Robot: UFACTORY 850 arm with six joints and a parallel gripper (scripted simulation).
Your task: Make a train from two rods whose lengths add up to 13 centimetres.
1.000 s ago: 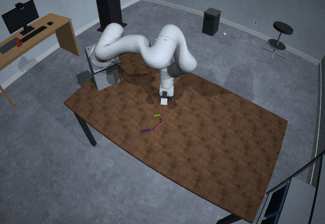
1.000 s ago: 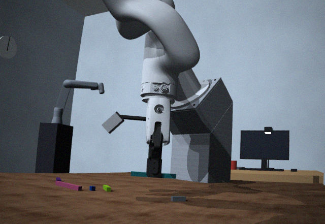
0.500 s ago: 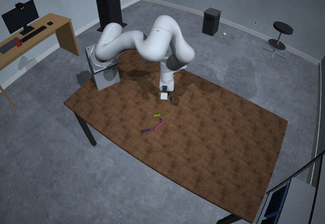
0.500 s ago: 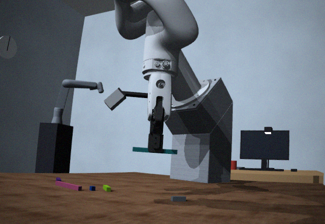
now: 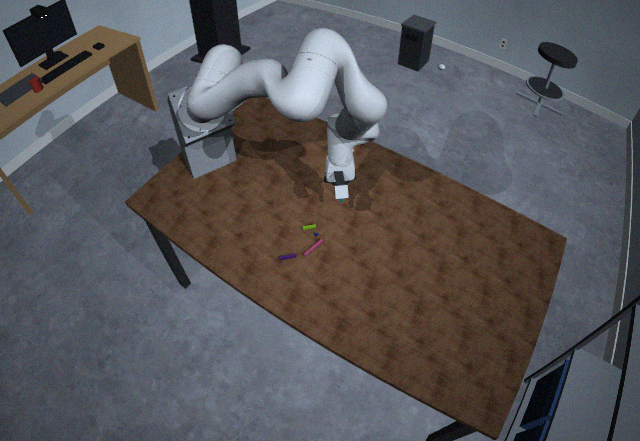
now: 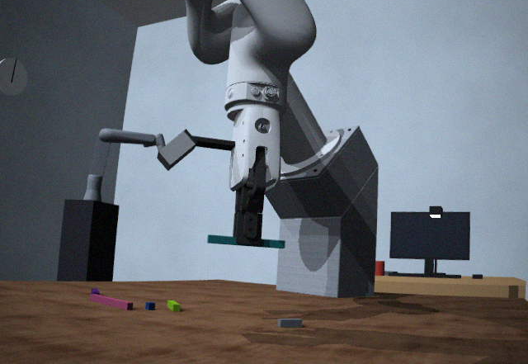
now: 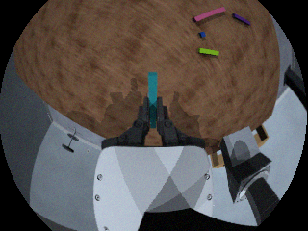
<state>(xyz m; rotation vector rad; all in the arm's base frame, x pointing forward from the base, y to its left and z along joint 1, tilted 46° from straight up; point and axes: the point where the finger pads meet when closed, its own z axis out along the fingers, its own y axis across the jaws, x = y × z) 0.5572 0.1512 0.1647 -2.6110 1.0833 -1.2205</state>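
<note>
Now: the grey rod 120 mm below my hand, 60 mm to the left of it and 30 mm behind it. Also, from my hand: blue rod: 150 mm to the right, 120 mm below, 10 mm behind; turquoise rod: 20 mm below; lime rod: 130 mm to the right, 120 mm below, 50 mm behind.
</note>
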